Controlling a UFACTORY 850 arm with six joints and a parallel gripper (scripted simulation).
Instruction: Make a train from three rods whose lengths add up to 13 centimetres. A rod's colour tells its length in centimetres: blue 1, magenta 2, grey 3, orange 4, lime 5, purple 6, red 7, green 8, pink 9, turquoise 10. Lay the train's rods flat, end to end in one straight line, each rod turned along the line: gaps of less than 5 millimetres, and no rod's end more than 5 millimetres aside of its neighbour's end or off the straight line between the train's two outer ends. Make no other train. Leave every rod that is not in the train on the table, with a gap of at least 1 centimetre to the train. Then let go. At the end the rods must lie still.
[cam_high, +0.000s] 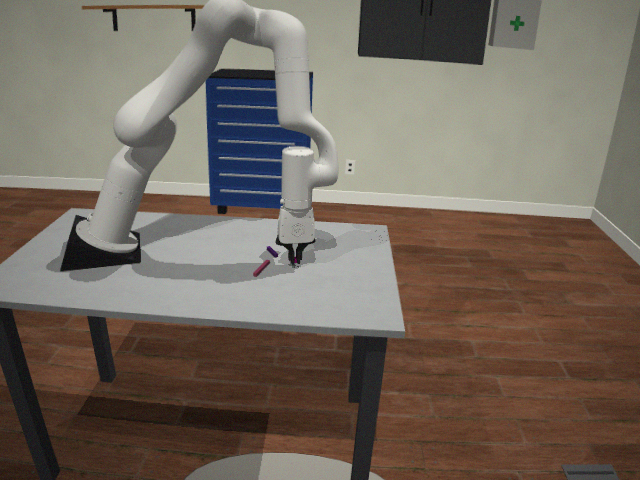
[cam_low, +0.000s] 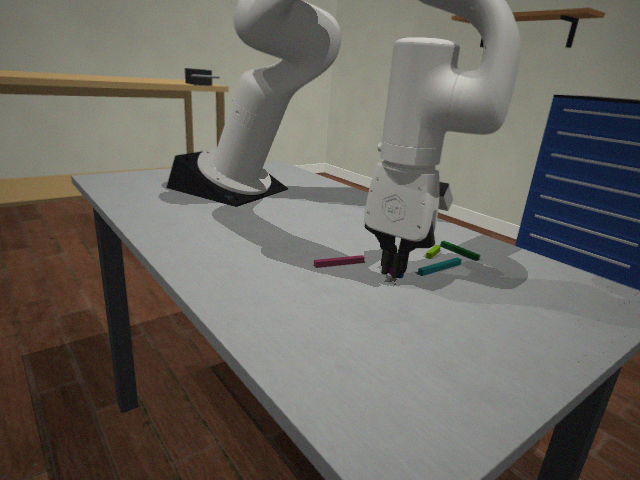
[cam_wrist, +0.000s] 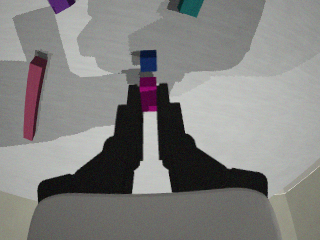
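My hand is 2 cm above the magenta rod and 1 cm to the right of it. From my hand the other things lie so: purple rod: 9 cm behind, 6 cm to the left, 3 cm below; then pink rod: 8 cm behind, 5 cm to the right, 3 cm below; then blue rod: 3 cm below, 2 cm to the left, 1 cm behind.
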